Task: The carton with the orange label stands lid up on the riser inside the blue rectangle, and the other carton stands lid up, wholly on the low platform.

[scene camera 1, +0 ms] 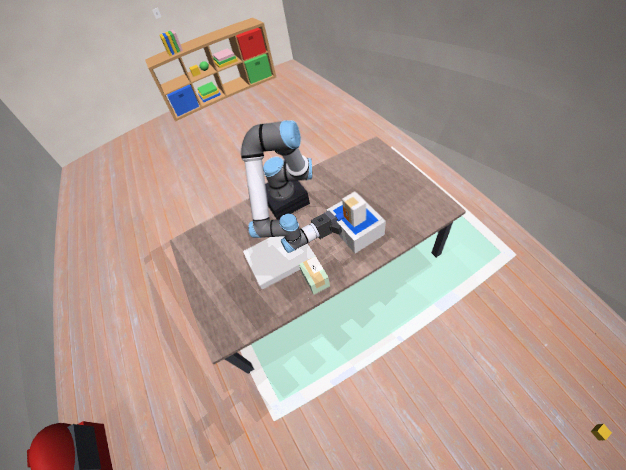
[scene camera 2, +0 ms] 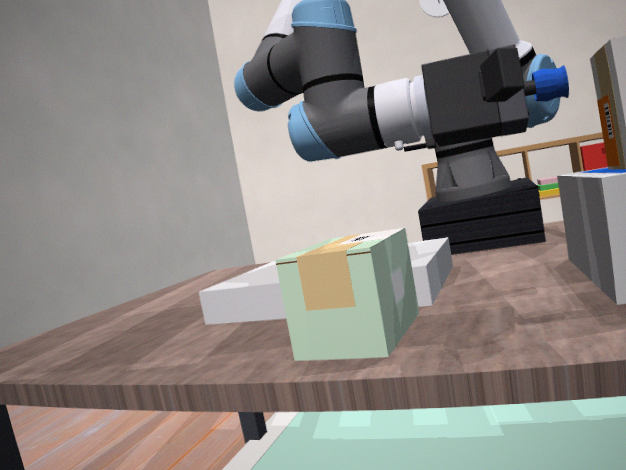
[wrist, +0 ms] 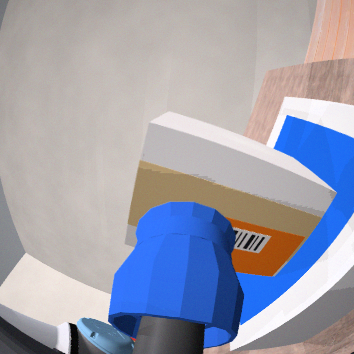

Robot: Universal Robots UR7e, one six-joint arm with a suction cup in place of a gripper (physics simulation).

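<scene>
The carton with the orange label (scene camera 1: 355,214) (scene camera 2: 602,75) (wrist: 235,185) stands upright on a small end on the riser (scene camera 1: 370,238) (scene camera 2: 589,227), within the blue rectangle (scene camera 1: 363,229) (wrist: 320,142). A taped end faces up; its orange label faces my cup. My suction cup (scene camera 1: 342,215) (scene camera 2: 567,81) (wrist: 185,212) points sideways at that side, and a gap shows between them in the scene camera 2 view; it holds nothing. The green carton (scene camera 1: 314,276) (scene camera 2: 336,303) lies on a long side on the table, taped end toward the front edge, beside the low platform (scene camera 1: 267,263) (scene camera 2: 242,306).
My arm reaches over the low platform from its black base (scene camera 1: 288,201) (scene camera 2: 480,222) at the back of the table (scene camera 1: 227,308) (scene camera 2: 151,349). The green carton is near the table's front edge. The riser stands right of the low platform, with bare table between them.
</scene>
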